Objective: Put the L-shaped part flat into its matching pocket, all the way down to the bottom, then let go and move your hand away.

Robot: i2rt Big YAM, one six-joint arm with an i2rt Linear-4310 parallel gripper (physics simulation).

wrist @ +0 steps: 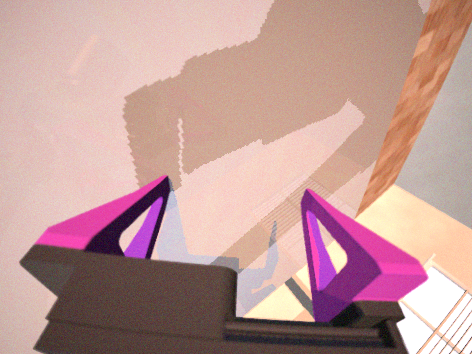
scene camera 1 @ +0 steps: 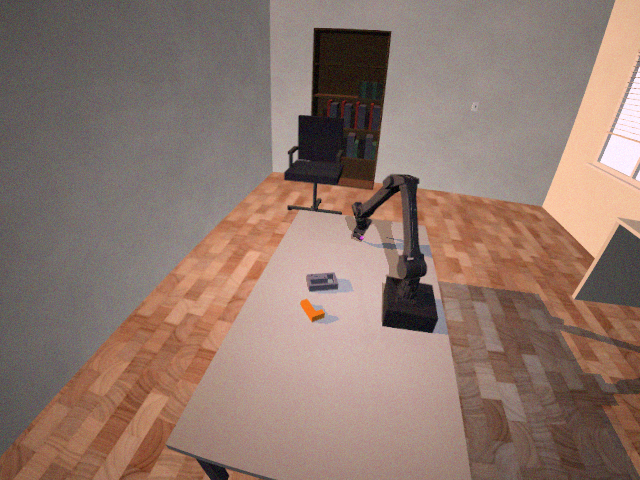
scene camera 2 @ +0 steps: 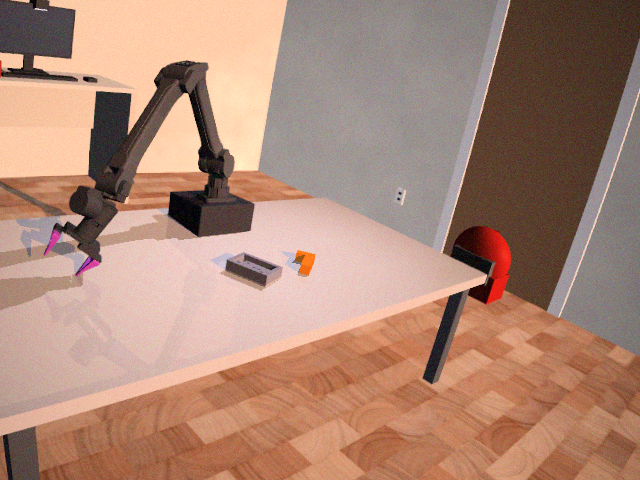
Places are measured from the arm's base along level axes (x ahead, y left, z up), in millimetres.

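Where they show: gripper, between the fingertips: (wrist: 236, 188) (scene camera 1: 363, 233) (scene camera 2: 60, 265); arm's base, origin of its link: (scene camera 1: 405, 295) (scene camera 2: 216, 199).
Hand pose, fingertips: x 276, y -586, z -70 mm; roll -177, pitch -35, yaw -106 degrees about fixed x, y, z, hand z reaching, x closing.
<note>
Each offset is from my fingertips to the top centre of the thing. Level surfaces: height alone.
The orange L-shaped part @[dx +108, dy +711, dz +2 mm] (scene camera 1: 311, 311) (scene camera 2: 307, 262) lies on the table, apart from the grey block with the pocket. The grey pocket block @[dx +119, dy +521, dz +8 mm] (scene camera 1: 310, 283) (scene camera 2: 246, 272) stands between the part and my gripper's end of the table. Its recess is partly visible; I cannot make out the full pocket shape. My gripper (scene camera 1: 357, 238) (scene camera 2: 61, 265) (wrist: 236, 188) is open with its magenta fingers wide apart and nothing between them. It hangs above the far end of the table in scene camera 1, well away from both part and block. Neither of them shows in the wrist view.
The arm's black base (scene camera 1: 408, 310) (scene camera 2: 211, 212) stands on the table @[dz -28 mm] (scene camera 1: 330, 392) (scene camera 2: 330, 304) near its long edge. The arm's shadow falls on the table below the gripper. A black chair (scene camera 1: 319, 139) stands beyond the table's far end.
</note>
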